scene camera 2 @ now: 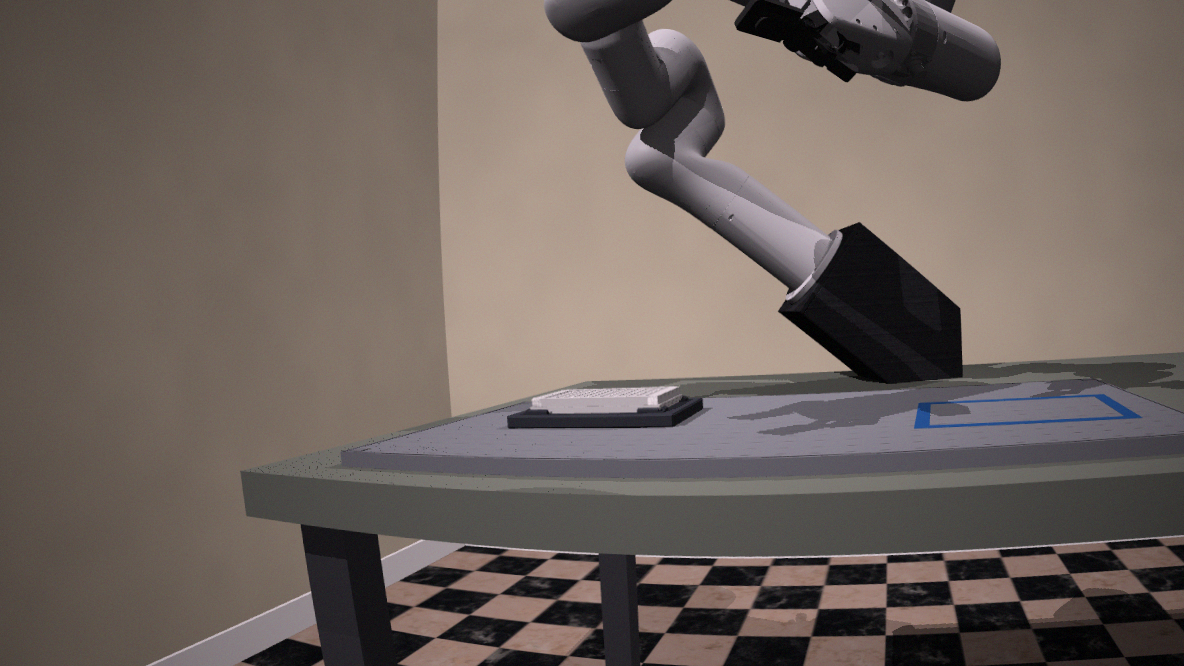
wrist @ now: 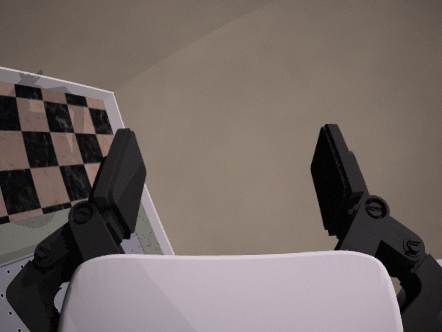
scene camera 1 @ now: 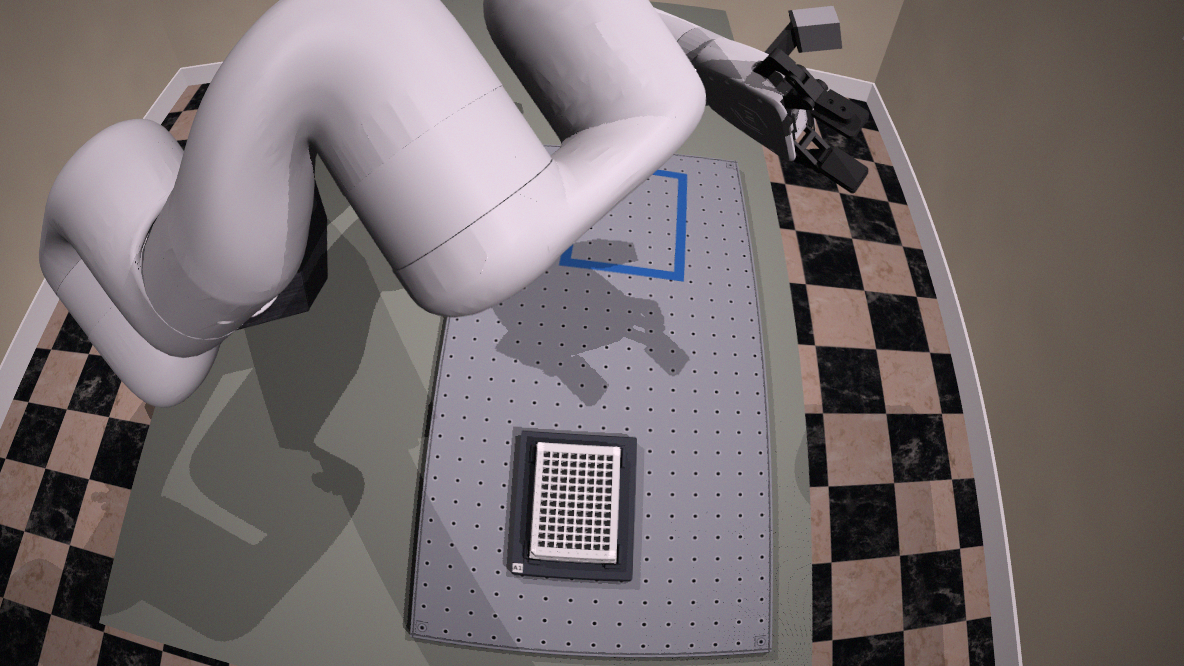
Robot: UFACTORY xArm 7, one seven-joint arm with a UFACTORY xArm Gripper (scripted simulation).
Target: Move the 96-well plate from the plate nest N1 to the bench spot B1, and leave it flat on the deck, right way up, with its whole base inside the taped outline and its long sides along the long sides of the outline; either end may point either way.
Labels:
same spot on dark plate nest: [scene camera 2: 680,411] = [scene camera 1: 611,436]

